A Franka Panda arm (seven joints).
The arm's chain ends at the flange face. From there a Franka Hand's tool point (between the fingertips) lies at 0.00 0.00 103.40 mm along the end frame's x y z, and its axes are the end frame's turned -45 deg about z.
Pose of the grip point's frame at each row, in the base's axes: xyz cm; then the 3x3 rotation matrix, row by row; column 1 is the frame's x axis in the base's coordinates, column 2 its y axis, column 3 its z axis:
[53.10 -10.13 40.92], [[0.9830 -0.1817 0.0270], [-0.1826 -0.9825 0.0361], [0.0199 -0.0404 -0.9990]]
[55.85 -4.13 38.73], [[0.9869 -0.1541 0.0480], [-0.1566 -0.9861 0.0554], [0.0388 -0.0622 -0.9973]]
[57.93 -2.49 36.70], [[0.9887 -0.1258 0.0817], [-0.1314 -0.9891 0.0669], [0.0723 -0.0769 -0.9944]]
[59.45 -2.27 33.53], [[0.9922 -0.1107 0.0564], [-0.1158 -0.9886 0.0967], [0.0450 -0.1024 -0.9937]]
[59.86 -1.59 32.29], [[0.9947 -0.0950 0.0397], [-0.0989 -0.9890 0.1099], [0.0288 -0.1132 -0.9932]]
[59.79 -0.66 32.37], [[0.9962 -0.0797 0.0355], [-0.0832 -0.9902 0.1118], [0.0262 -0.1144 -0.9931]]
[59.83 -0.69 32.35], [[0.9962 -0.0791 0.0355], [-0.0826 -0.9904 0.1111], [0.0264 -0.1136 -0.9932]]
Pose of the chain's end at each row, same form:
[52.82 -10.50 51.25], [[0.5666 -0.8236 0.0270], [-0.8239 -0.5656 0.0361], [-0.0145 -0.0426 -0.9990]]
[55.35 -4.70 49.04], [[0.5889 -0.8068 0.0480], [-0.8080 -0.5865 0.0554], [-0.0165 -0.0714 -0.9973]]
[57.09 -3.18 46.98], [[0.6102 -0.7881 0.0817], [-0.7923 -0.6065 0.0669], [-0.0033 -0.1055 -0.9944]]
[58.87 -3.27 43.80], [[0.6233 -0.7799 0.0564], [-0.7809 -0.6172 0.0967], [-0.0406 -0.1042 -0.9937]]
[59.45 -2.73 42.56], [[0.6362 -0.7705 0.0397], [-0.7693 -0.6294 0.1099], [-0.0597 -0.1004 -0.9932]]
[59.42 -1.82 42.64], [[0.6481 -0.7608 0.0355], [-0.7590 -0.6413 0.1118], [-0.0624 -0.0994 -0.9931]]
[59.46 -1.84 42.62], [[0.6485 -0.7604 0.0355], [-0.7587 -0.6419 0.1111], [-0.0617 -0.0990 -0.9932]]

